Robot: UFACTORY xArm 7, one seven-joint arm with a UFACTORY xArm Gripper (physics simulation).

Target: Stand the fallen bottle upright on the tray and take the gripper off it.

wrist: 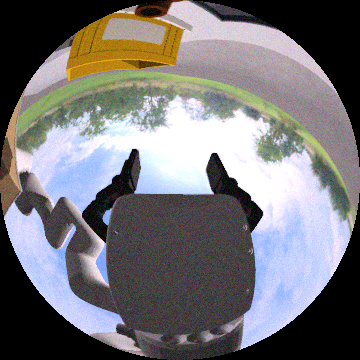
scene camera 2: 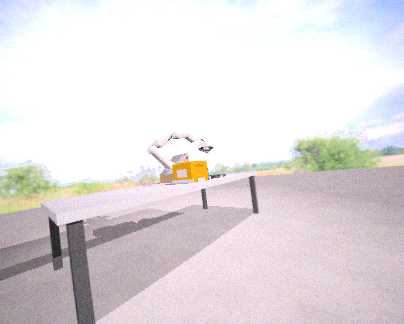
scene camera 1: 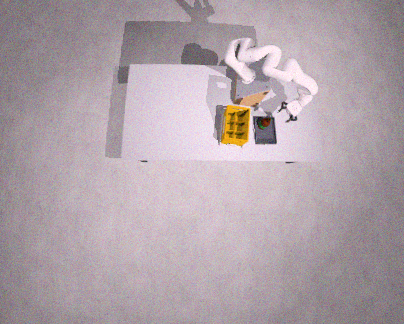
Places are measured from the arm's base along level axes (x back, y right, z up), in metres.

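Pixels of known places: gripper, between the fingertips: (wrist: pixel 174 158) (scene camera 2: pixel 206 147) (scene camera 1: pixel 282 117); arm's base, origin of its link: (scene camera 2: pixel 170 166) (scene camera 1: pixel 248 77).
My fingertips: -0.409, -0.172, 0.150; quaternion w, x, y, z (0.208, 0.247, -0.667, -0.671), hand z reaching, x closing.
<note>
Ahead of a thing's pixels: the offset from my fingertips to its top centre, as dx, dy, dz. "*": to the spot under its first point. Level surfaces: height alone.
The bottle @(+0.045, +0.015, -0.163) (scene camera 1: pixel 265 122), reddish-brown with a green label, is on the dark tray @(* -0.056, -0.014, -0.318) (scene camera 1: pixel 265 136) (wrist: pixel 235 15) at its back part. It appears to stand upright. In the wrist view, the round dark mouth of the bottle (wrist: pixel 151 10) shows at the top edge, and most of its body is cut off. In scene camera 2 the bottle cannot be made out clearly beside the crate. My gripper (scene camera 1: pixel 284 114) (scene camera 2: pixel 207 148) (wrist: pixel 174 158) is open and empty. It is apart from the bottle, to its right in scene camera 1 and raised above the table.
A yellow crate with compartments @(+0.001, +0.287, -0.148) (scene camera 1: pixel 236 125) (scene camera 2: pixel 190 171) (wrist: pixel 127 42) stands left of the tray. A brown cardboard box (scene camera 1: pixel 252 99) (wrist: pixel 9 165) with open flaps stands behind the crate, near the arm's base. The white table @(dz -0.323) (scene camera 1: pixel 170 115) (scene camera 2: pixel 125 194) extends far to the left.
</note>
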